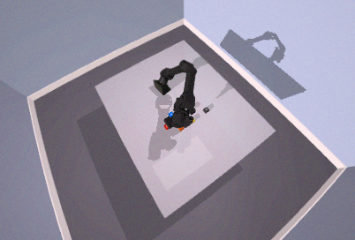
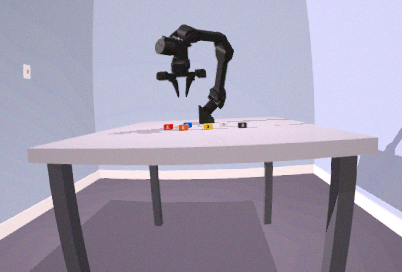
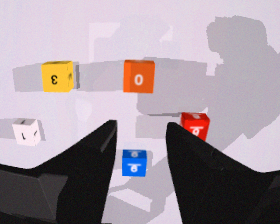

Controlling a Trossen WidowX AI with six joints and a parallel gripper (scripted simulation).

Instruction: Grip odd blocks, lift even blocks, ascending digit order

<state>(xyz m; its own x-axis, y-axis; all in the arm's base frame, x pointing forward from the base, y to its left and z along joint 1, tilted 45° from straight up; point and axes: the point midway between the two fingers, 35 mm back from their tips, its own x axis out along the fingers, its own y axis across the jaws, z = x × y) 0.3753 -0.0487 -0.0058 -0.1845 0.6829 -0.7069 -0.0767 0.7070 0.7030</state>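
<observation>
My gripper tip is now 90 mm past the white block, 150 mm to the right of it and 110 mm above it. From my gripper tip the other things lie so: yellow block (10 mm behind, 90 mm to the left, 110 mm below); red block (60 mm behind, 80 mm to the right, 110 mm below); orange block (110 mm below).
</observation>
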